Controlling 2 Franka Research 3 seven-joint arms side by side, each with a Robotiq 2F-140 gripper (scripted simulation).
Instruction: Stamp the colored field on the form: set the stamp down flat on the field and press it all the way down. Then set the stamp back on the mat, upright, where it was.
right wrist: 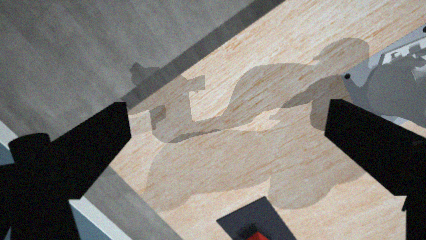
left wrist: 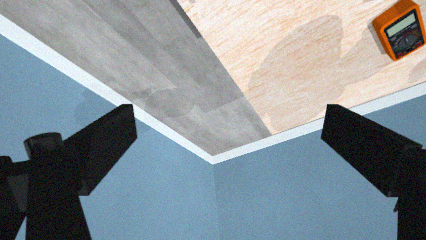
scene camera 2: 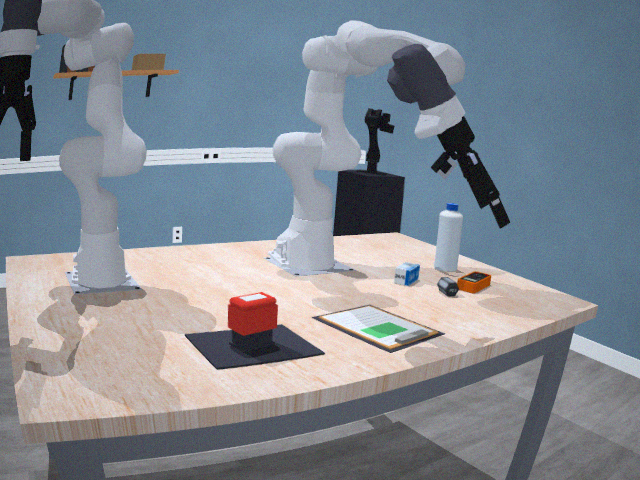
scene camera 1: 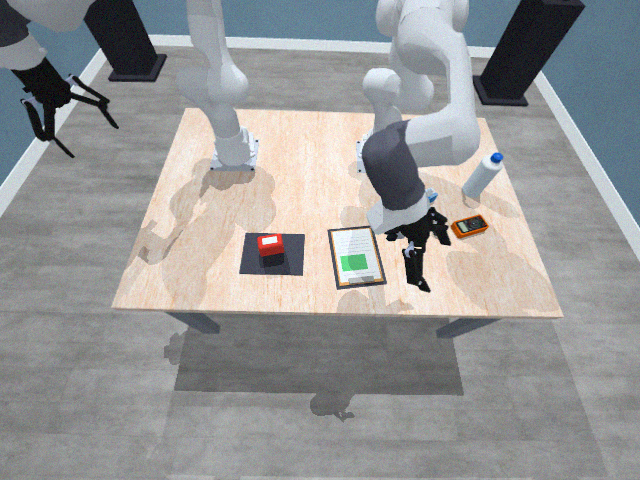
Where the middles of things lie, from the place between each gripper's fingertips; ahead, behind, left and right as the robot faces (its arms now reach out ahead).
Now: left hand point(scene camera 2: 494, 214) 170 mm past the red stamp point(scene camera 2: 248, 314), 470 mm to the left of it and 230 mm above it. The rest, counted from my left hand: dark mat point(scene camera 2: 214, 346) (170 mm behind, 470 mm to the right, 280 mm below); then clipboard point(scene camera 2: 377, 327) (150 mm behind, 160 mm to the right, 280 mm below); then white bottle point(scene camera 2: 450, 221) (480 mm behind, 370 mm to the left, 190 mm below).
Now: the red stamp 19 cm ahead of my right hand point(scene camera 1: 94, 140), 50 cm to the left of it and 31 cm below it. The rest, counted from my right hand: dark mat: 19 cm ahead, 50 cm to the left, 36 cm below; then clipboard: 21 cm ahead, 81 cm to the left, 36 cm below; then white bottle: 12 cm behind, 134 cm to the left, 27 cm below.
